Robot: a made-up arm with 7 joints. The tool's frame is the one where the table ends. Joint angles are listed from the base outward.
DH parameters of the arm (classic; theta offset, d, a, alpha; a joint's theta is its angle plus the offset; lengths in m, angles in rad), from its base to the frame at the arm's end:
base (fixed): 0 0 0 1.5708
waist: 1.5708 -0.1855 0 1.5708
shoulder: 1.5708 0 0 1.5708
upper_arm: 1.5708 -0.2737 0 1.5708
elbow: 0 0 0 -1.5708
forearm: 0 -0.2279 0 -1.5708
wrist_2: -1.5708 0 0 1.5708
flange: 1.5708 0 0 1.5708
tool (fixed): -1.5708 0 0 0
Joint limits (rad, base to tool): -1.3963..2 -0.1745..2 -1.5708..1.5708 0..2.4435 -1.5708..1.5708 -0.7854..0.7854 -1.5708..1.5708
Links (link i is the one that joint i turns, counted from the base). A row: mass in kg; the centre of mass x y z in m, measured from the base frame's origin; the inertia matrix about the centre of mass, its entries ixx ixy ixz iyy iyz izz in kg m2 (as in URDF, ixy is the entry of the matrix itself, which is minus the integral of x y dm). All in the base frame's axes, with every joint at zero. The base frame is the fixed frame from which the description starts. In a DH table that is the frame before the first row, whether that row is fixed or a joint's. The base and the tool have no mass.
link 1: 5.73; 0.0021 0.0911 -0.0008; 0.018 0 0 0.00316 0 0.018
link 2: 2.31; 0.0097 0.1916 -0.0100; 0.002 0 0 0.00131 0 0.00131
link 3: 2.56; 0.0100 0.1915 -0.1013; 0.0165 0 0 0.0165 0 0.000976
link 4: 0.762; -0.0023 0.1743 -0.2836; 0.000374 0 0 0.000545 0 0.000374
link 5: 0.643; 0.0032 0.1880 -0.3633; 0.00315 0 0 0.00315 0 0.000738
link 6: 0.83; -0.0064 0.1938 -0.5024; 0.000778 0 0 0.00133 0 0.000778
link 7: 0.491; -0.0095 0.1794 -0.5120; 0.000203 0 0 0.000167 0 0.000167
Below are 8 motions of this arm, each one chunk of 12 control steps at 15 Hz.
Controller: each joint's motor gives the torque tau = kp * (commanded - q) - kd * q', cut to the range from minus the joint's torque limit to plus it. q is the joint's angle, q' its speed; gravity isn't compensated. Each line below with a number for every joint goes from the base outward.
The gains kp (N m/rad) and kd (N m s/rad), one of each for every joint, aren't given. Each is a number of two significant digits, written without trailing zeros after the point. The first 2 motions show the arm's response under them.
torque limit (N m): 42 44 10 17 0.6 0.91 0.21
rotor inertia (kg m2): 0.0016 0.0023 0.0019 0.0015 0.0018 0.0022 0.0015
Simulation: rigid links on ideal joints. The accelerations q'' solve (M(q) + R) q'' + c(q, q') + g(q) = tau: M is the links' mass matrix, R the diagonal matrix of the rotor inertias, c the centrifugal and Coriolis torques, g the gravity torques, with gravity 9.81 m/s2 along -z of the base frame. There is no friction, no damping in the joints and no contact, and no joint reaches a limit. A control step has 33 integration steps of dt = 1/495 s. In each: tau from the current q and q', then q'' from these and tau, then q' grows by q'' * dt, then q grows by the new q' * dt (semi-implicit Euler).
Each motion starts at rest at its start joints. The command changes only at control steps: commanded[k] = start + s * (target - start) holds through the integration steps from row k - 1 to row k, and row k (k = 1, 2, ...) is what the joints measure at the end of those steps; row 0 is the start. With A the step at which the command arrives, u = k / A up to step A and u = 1 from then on. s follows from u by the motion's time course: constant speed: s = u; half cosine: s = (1 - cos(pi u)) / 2; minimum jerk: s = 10 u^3 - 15 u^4 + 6 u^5; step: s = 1 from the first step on.
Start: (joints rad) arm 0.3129 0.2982 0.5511 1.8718 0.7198 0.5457 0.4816
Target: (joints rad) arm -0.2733 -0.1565 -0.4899 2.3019 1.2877 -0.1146 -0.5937
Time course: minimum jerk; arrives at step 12
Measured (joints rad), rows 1 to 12:
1: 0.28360 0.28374 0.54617 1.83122 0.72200 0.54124 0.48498
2: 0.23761 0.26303 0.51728 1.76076 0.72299 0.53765 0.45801
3: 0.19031 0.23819 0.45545 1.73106 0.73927 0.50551 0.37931
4: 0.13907 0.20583 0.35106 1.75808 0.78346 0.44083 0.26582
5: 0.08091 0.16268 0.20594 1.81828 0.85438 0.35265 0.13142
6: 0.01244 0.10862 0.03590 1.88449 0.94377 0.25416 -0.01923
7: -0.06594 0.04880 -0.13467 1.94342 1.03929 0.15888 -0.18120
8: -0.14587 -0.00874 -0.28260 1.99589 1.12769 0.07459 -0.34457
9: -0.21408 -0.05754 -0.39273 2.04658 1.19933 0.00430 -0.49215
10: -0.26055 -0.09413 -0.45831 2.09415 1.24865 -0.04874 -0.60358
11: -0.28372 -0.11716 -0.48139 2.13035 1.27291 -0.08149 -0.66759
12: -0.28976 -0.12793 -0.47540 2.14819 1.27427 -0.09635 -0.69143
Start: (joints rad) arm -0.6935 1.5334 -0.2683 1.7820 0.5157 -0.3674 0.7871
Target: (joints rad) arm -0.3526 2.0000 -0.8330 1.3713 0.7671 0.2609 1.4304
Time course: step
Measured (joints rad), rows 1 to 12:
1: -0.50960 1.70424 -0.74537 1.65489 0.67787 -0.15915 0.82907
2: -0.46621 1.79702 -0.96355 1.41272 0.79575 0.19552 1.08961
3: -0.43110 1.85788 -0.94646 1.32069 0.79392 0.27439 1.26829
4: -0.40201 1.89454 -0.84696 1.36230 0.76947 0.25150 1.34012
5: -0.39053 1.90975 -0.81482 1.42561 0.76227 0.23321 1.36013
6: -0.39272 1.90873 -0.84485 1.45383 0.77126 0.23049 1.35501
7: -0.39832 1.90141 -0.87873 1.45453 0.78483 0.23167 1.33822
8: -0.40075 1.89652 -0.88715 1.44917 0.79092 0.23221 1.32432
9: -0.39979 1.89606 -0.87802 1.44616 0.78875 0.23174 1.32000
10: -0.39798 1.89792 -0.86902 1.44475 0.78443 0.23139 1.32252
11: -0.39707 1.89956 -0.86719 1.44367 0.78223 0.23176 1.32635
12: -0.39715 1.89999 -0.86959 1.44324 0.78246 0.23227 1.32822
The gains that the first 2 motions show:
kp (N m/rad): 64 100 27 21 1.9 2.7 0.52
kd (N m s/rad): 5.2 9.8 1.1 1.2 0.11 0.14 0.041
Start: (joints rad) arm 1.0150 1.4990 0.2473 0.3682 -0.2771 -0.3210 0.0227
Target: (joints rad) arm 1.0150 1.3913 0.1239 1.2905 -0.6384 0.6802 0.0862
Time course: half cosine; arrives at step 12
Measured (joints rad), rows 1 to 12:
1: 1.00832 1.48143 0.24592 0.31915 -0.27255 -0.30445 0.02888
2: 0.99695 1.44949 0.23271 0.26093 -0.25909 -0.23912 0.06560
3: 0.98588 1.42028 0.21900 0.27141 -0.26367 -0.15215 0.10912
4: 0.97828 1.40069 0.20204 0.35665 -0.29358 -0.05896 0.13224
5: 0.97436 1.38900 0.18206 0.48701 -0.34062 0.04540 0.13495
6: 0.97233 1.38044 0.16085 0.63199 -0.39391 0.16445 0.13157
7: 0.97028 1.37148 0.13893 0.77386 -0.44624 0.29198 0.13282
8: 0.96730 1.36116 0.11641 0.90517 -0.49431 0.41649 0.14083
9: 0.96345 1.35029 0.09445 1.02175 -0.53664 0.52709 0.15273
10: 0.95929 1.34027 0.07527 1.11833 -0.57168 0.61555 0.16501
11: 0.95552 1.33242 0.06131 1.18831 -0.59720 0.67591 0.17518
12: 0.95270 1.32764 0.05425 1.22561 -0.61082 0.70394 0.18182

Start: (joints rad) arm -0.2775 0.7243 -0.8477 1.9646 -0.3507 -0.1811 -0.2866
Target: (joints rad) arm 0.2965 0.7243 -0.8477 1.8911 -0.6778 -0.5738 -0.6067
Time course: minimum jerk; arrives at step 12
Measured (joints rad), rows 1 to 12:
1: -0.27212 0.70641 -0.86135 1.89728 -0.34266 -0.18723 -0.28368
2: -0.26914 0.69489 -0.88196 1.81498 -0.31761 -0.18384 -0.26518
3: -0.25594 0.69161 -0.89696 1.77774 -0.31459 -0.19381 -0.24996
4: -0.21892 0.68952 -0.90430 1.77364 -0.34306 -0.23214 -0.25773
5: -0.15762 0.68707 -0.90414 1.77718 -0.39119 -0.28890 -0.29029
6: -0.08063 0.68541 -0.90079 1.77452 -0.44710 -0.35069 -0.33782
7: 0.00091 0.68504 -0.89908 1.76580 -0.50300 -0.41037 -0.38798
8: 0.07731 0.68545 -0.90053 1.75690 -0.55415 -0.46463 -0.43265
9: 0.14132 0.68607 -0.90376 1.75206 -0.59717 -0.50988 -0.46876
10: 0.18812 0.68663 -0.90712 1.75173 -0.62895 -0.54217 -0.49536
11: 0.21571 0.68711 -0.91040 1.75380 -0.64749 -0.55967 -0.51166
12: 0.22634 0.68745 -0.91497 1.75532 -0.65406 -0.56523 -0.51759

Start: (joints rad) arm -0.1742 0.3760 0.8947 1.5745 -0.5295 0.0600 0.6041
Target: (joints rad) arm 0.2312 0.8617 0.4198 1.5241 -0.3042 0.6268 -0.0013
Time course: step
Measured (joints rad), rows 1 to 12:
1: -0.04382 0.56359 0.56515 1.35474 -0.37959 0.48529 0.43025
2: 0.11309 0.66610 0.29981 1.32847 -0.21968 0.61797 0.14622
3: 0.16563 0.71733 0.28291 1.42071 -0.21169 0.60592 0.05741
4: 0.17825 0.75696 0.34478 1.45098 -0.25455 0.61136 0.04443
5: 0.17611 0.78015 0.38141 1.43166 -0.27955 0.62712 0.02881
6: 0.16851 0.78616 0.37410 1.40591 -0.27516 0.63568 0.02258
7: 0.16054 0.78207 0.34851 1.39122 -0.25915 0.63659 0.03712
8: 0.15483 0.77616 0.33026 1.38669 -0.24723 0.63534 0.05901
9: 0.15245 0.77307 0.32659 1.38715 -0.24390 0.63446 0.07187
10: 0.15285 0.77320 0.33175 1.38934 -0.24639 0.63401 0.07192
11: 0.15447 0.77483 0.33779 1.39189 -0.25027 0.63376 0.06540
12: 0.15590 0.77628 0.34067 1.39397 -0.25274 0.63366 0.05961

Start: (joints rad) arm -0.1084 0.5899 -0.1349 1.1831 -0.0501 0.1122 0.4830
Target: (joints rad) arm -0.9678 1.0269 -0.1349 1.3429 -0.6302 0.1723 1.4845
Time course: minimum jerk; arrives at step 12
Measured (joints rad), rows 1 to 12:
1: -0.10998 0.57278 -0.15660 1.13687 -0.04721 0.09502 0.46367
2: -0.14047 0.55696 -0.19713 1.09861 -0.03674 0.09130 0.45674
3: -0.19319 0.55788 -0.21871 1.09500 -0.05106 0.09665 0.50076
4: -0.26157 0.58180 -0.21903 1.11590 -0.10139 0.10009 0.58291
5: -0.34741 0.62646 -0.20933 1.14748 -0.18022 0.10307 0.68854
6: -0.45214 0.68474 -0.20091 1.17891 -0.27366 0.10913 0.81277
7: -0.56987 0.74836 -0.19893 1.20561 -0.36820 0.11857 0.95070
8: -0.68724 0.81030 -0.20142 1.22896 -0.45375 0.12889 1.09038
9: -0.78846 0.86540 -0.20279 1.25176 -0.52403 0.13740 1.21510
10: -0.86150 0.90978 -0.19947 1.27410 -0.57522 0.14264 1.30991
11: -0.90249 0.94088 -0.19252 1.29367 -0.60564 0.14443 1.36691
12: -0.91756 0.95894 -0.18567 1.30883 -0.61799 0.14365 1.38855

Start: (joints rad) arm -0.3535 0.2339 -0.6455 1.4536 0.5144 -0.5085 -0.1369
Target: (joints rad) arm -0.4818 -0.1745 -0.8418 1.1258 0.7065 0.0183 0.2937
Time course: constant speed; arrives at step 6
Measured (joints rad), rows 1 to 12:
1: -0.34370 0.20144 -0.64408 1.35785 0.52998 -0.46142 -0.12584
2: -0.35005 0.15617 -0.66224 1.24017 0.56095 -0.36450 -0.11519
3: -0.37480 0.10309 -0.70009 1.16009 0.59318 -0.26838 -0.07894
4: -0.40292 0.04193 -0.74486 1.10535 0.62553 -0.18177 -0.01150
5: -0.42604 -0.02294 -0.78230 1.06155 0.65653 -0.09936 0.06883
6: -0.44241 -0.08741 -0.80926 1.02014 0.68429 -0.01856 0.14513
7: -0.45436 -0.12555 -0.82875 1.01481 0.70014 0.00869 0.19058
8: -0.45566 -0.14174 -0.82251 1.02145 0.70081 0.00578 0.20926
9: -0.44820 -0.14485 -0.80493 1.02408 0.69335 -0.00005 0.20667
10: -0.44013 -0.14256 -0.79125 1.02285 0.68485 -0.00311 0.19415
11: -0.43638 -0.13999 -0.78696 1.02037 0.68031 -0.00346 0.18365
12: -0.43704 -0.13896 -0.78934 1.01789 0.68015 -0.00221 0.18018

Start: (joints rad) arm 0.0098 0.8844 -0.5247 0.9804 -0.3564 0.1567 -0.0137
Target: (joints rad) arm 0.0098 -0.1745 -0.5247 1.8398 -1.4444 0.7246 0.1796
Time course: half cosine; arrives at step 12
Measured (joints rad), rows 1 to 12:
1: 0.00463 0.85325 -0.54349 0.95337 -0.36184 0.15109 -0.02556
2: -0.01935 0.80072 -0.58116 0.95164 -0.37906 0.16679 -0.01335
3: -0.04100 0.73175 -0.59971 0.98489 -0.43662 0.20656 0.02418
4: -0.05015 0.64666 -0.59954 1.04790 -0.53362 0.26069 0.05735
5: -0.04916 0.54520 -0.59197 1.13250 -0.65774 0.32359 0.07857
6: -0.04442 0.43014 -0.58510 1.22935 -0.79573 0.39248 0.09719
7: -0.04073 0.30801 -0.58081 1.32988 -0.93659 0.46475 0.12185
8: -0.03946 0.18745 -0.57674 1.42764 -1.07150 0.53685 0.15326
9: -0.03925 0.07725 -0.56949 1.51792 -1.19270 0.60393 0.18592
10: -0.03820 -0.01495 -0.55757 1.59606 -1.29261 0.66026 0.21278
11: -0.03582 -0.08314 -0.54284 1.65590 -1.36387 0.70051 0.22911
12: -0.03323 -0.12308 -0.52970 1.69016 -1.40036 0.72088 0.23444

